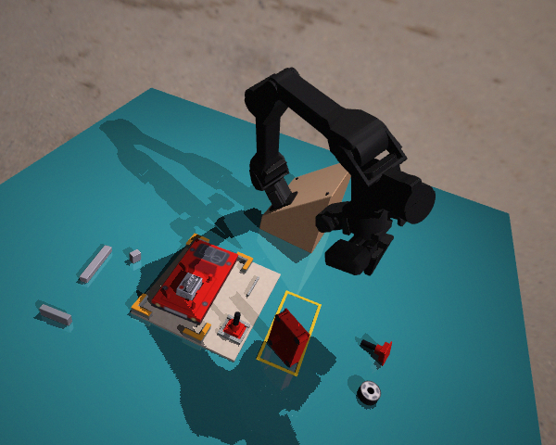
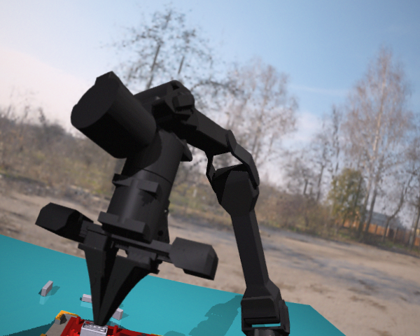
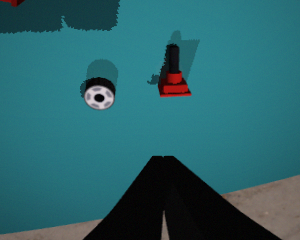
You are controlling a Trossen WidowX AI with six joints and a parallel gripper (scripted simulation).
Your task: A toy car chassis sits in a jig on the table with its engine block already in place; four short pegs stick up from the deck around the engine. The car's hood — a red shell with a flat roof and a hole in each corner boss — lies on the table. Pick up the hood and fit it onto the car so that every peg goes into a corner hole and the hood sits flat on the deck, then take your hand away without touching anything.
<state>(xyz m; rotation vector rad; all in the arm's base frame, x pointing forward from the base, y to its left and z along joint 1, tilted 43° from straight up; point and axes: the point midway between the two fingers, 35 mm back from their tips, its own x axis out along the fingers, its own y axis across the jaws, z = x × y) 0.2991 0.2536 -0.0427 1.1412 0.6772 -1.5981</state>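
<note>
The red hood lies 70 mm ahead of my gripper tip, 90 mm to the right of it and 170 mm below it. Round my gripper tip: grey engine block (30 mm ahead, 310 mm to the right, 190 mm below); then black wheel (90 mm ahead, 90 mm to the left, 210 mm below).
</note>
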